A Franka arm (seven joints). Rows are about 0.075 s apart.
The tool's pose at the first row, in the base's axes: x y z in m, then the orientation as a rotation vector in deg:
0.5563, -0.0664, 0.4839, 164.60, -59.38, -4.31
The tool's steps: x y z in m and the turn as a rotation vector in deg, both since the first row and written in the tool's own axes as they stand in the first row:
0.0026, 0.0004, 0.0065, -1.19, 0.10, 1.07
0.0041, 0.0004, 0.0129, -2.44, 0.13, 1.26
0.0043, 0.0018, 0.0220, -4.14, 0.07, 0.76
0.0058, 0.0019, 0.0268, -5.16, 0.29, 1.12
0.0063, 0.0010, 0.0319, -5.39, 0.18, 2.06
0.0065, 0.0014, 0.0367, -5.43, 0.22, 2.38
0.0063, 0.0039, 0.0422, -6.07, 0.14, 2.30
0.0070, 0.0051, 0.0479, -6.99, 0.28, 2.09
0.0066, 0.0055, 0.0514, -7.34, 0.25, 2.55
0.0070, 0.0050, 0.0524, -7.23, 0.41, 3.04
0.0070, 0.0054, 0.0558, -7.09, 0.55, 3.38
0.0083, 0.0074, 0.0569, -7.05, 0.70, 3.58
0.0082, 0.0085, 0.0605, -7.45, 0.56, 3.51
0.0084, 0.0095, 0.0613, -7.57, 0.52, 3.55
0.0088, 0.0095, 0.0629, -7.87, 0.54, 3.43
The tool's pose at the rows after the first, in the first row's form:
0.5576, -0.0688, 0.4774, 162.93, -60.48, -4.68
0.5582, -0.0702, 0.4710, 161.71, -60.31, -5.24
0.5568, -0.0720, 0.4621, 160.47, -59.04, -6.17
0.5575, -0.0733, 0.4573, 159.31, -59.15, -6.32
0.5581, -0.0733, 0.4521, 158.62, -60.39, -6.52
0.5576, -0.0740, 0.4474, 158.40, -60.81, -6.46
0.5555, -0.0761, 0.4422, 157.90, -60.49, -6.88
0.5548, -0.0779, 0.4366, 157.16, -59.85, -7.13
0.5540, -0.0782, 0.4332, 156.60, -60.37, -7.30
0.5545, -0.0781, 0.4321, 156.39, -61.05, -7.00
0.5540, -0.0786, 0.4288, 156.29, -61.54, -6.71
0.5537, -0.0811, 0.4279, 156.18, -61.80, -6.47
0.5526, -0.0821, 0.4244, 155.90, -61.58, -6.86
0.5521, -0.0830, 0.4237, 155.78, -61.60, -6.97
0.5523, -0.0834, 0.4221, 155.57, -61.32, -7.08

